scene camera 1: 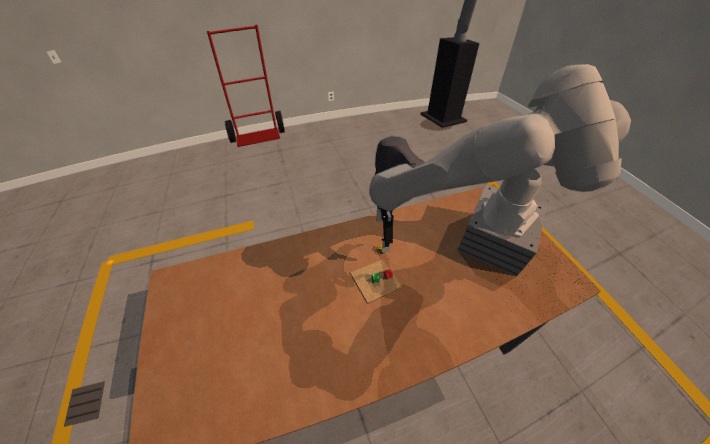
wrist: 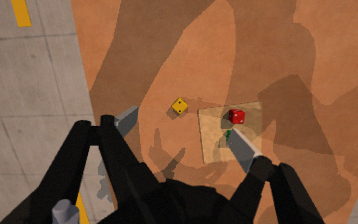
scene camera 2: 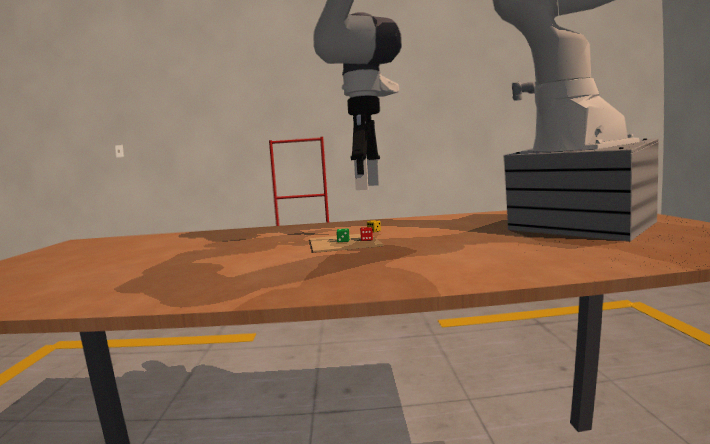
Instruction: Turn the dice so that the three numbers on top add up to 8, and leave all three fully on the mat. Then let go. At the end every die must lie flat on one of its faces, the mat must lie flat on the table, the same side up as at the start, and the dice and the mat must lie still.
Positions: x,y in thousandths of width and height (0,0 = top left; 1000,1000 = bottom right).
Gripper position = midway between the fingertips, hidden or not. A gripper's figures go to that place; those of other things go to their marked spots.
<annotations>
The gripper (wrist: 515,560): 20 cm from the lens. A tan mat (wrist: 599,551): 32 cm from the lens.
</annotations>
